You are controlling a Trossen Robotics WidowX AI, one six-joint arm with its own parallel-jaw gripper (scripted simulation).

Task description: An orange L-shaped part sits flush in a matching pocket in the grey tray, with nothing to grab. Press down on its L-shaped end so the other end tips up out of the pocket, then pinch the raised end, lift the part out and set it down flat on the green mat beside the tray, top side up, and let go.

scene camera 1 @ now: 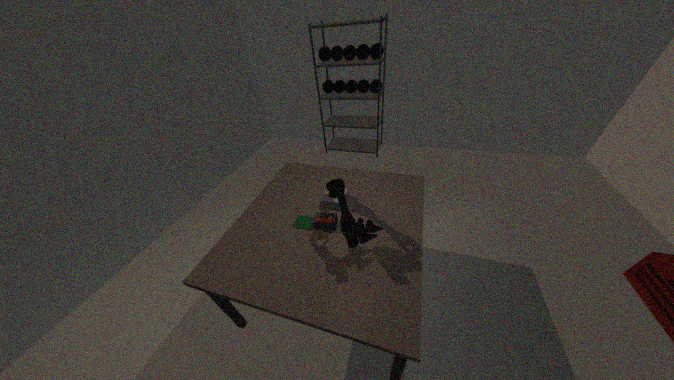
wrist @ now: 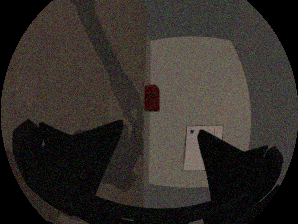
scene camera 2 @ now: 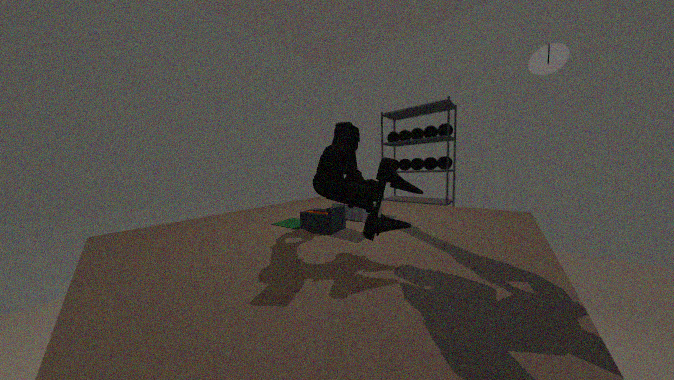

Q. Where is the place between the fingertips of my gripper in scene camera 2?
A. At 416, 209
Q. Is my gripper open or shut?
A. Open.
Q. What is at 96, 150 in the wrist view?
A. My gripper.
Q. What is my gripper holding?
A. Nothing.
